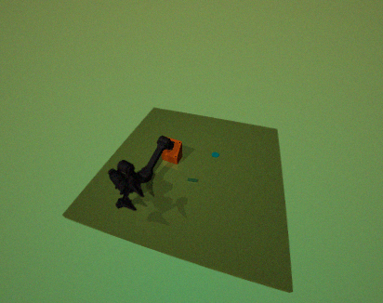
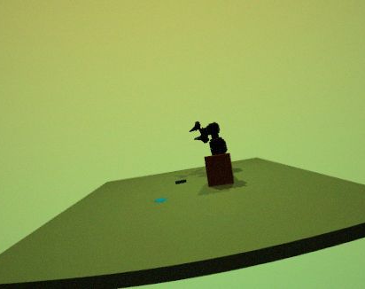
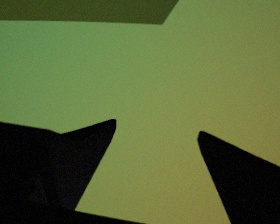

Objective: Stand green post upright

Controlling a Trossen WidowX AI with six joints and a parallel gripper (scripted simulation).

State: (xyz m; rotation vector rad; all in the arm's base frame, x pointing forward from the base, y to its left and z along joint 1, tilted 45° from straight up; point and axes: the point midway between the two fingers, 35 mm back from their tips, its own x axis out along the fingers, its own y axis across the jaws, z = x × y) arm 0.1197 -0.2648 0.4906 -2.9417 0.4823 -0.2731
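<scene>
Right now the green post is 40 cm to the left of my gripper tip, 27 cm below it and 10 cm ahead of it. From my gripper tip the other things lie so: cyan circle (71 cm to the left, 27 cm below, 17 cm ahead).
</scene>
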